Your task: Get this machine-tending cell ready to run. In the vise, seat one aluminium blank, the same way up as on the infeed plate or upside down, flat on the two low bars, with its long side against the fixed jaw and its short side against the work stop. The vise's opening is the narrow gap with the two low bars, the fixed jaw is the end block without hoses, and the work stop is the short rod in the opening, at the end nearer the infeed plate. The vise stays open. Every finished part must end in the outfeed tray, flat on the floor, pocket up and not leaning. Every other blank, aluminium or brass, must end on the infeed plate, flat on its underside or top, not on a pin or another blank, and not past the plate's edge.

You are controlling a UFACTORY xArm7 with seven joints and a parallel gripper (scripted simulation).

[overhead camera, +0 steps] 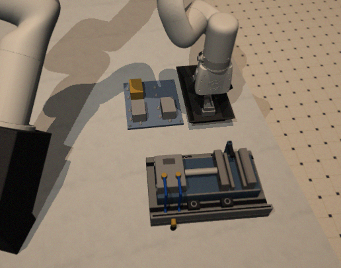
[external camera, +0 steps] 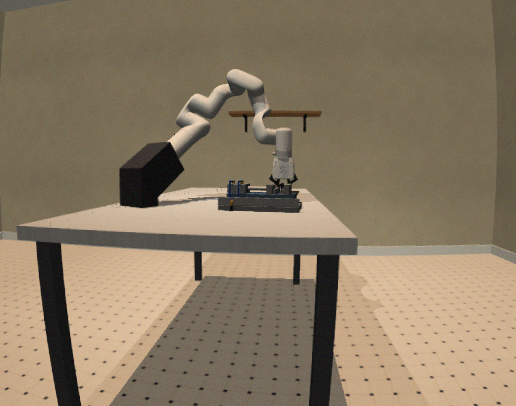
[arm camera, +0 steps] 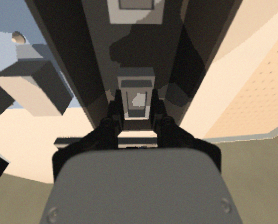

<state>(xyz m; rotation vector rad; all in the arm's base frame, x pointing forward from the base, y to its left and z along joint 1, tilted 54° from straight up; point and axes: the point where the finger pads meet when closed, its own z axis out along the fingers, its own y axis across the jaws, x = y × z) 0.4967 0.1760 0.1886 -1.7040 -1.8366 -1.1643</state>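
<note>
The brass blank lies 23 cm behind my hand, 5 cm to the left of it and 3 cm below it. Also, from my hand: hosed end block: 10 cm behind, 28 cm to the right, 2 cm above.
</note>
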